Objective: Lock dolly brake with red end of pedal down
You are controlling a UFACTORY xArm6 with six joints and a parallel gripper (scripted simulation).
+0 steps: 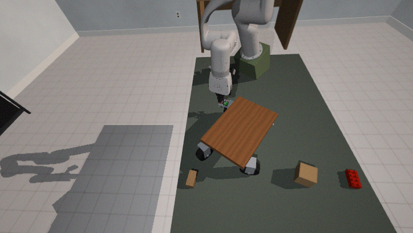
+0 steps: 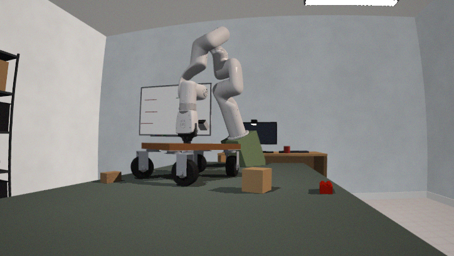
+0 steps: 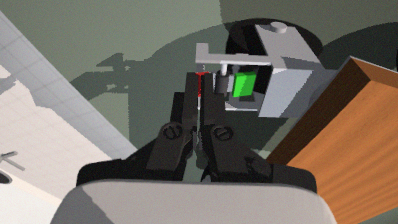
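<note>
My hand is 3 cm above the brake pedal, 1 cm to the right of it and 1 cm short of it. From my hand the other things lie so: red toy brick (46 cm to the left, 42 cm ahead, 10 cm below); then cardboard box (39 cm ahead, 28 cm to the left, 8 cm below); then small wooden block (35 cm ahead, 17 cm to the right, 10 cm below).
</note>
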